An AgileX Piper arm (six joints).
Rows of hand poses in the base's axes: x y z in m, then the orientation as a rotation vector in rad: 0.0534, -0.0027, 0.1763, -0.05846, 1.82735, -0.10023; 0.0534, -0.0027, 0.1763, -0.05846, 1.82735, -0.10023; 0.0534, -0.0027, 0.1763, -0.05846, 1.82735, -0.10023; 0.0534, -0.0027, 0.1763, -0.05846, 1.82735, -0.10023; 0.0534, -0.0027, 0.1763, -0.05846, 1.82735, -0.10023; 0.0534, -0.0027, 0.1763, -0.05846, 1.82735, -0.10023; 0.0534, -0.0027, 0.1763, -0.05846, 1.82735, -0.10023; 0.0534, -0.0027, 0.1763, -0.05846, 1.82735, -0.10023; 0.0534, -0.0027, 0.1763, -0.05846, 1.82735, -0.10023; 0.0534, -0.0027, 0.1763, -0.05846, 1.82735, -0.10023; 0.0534, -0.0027, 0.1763, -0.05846, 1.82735, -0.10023; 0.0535, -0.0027, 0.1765, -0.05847, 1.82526, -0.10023; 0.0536, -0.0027, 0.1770, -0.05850, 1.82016, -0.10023; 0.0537, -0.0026, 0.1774, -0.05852, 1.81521, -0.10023; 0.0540, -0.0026, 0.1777, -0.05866, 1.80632, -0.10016; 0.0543, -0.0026, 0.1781, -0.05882, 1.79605, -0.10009; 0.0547, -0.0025, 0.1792, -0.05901, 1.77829, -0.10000; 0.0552, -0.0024, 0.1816, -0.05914, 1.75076, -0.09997; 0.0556, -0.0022, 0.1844, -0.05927, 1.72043, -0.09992; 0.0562, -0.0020, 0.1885, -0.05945, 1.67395, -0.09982; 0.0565, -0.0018, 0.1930, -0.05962, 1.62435, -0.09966; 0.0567, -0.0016, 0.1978, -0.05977, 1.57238, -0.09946; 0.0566, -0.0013, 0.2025, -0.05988, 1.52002, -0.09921; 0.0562, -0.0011, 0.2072, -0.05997, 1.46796, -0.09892
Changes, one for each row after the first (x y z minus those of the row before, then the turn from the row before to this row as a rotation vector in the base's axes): 0.0000, 0.0000, 0.0000, 0.00000, 0.00000, 0.00000; 0.0000, 0.0000, 0.0000, 0.00000, 0.00000, 0.00000; 0.0000, 0.0000, 0.0000, 0.00000, 0.00000, 0.00000; 0.0000, 0.0000, 0.0000, 0.00000, 0.00000, 0.00000; 0.0000, 0.0000, 0.0000, 0.00000, 0.00000, 0.00000; 0.0000, 0.0000, 0.0000, 0.00000, 0.00000, 0.00000; 0.0000, 0.0000, 0.0000, 0.00000, 0.00000, 0.00000; 0.0000, 0.0000, 0.0000, 0.00000, 0.00000, 0.00000; 0.0000, 0.0000, 0.0000, 0.00000, 0.00000, 0.00000; 0.0000, 0.0000, 0.0000, 0.00000, 0.00000, 0.00000; 0.0001, 0.0000, 0.0002, -0.00005, -0.00209, 0.00011; 0.0001, 0.0000, 0.0005, -0.00013, -0.00509, 0.00026; 0.0001, 0.0001, 0.0004, -0.00012, -0.00494, 0.00025; 0.0003, 0.0000, 0.0003, -0.00023, -0.00887, 0.00056; 0.0003, 0.0000, 0.0004, -0.00027, -0.01024, 0.00064; 0.0004, 0.0001, 0.0011, -0.00045, -0.01772, 0.00103; 0.0005, 0.0001, 0.0024, -0.00070, -0.02747, 0.00142; 0.0004, 0.0002, 0.0028, -0.00076, -0.03026, 0.00156; 0.0006, 0.0002, 0.0041, -0.00118, -0.04638, 0.00239; 0.0003, 0.0002, 0.0045, -0.00125, -0.04949, 0.00256; 0.0002, 0.0002, 0.0048, -0.00132, -0.05186, 0.00268; -0.0001, 0.0003, 0.0047, -0.00132, -0.05225, 0.00270; -0.0004, 0.0002, 0.0047, -0.00132, -0.05195, 0.00269
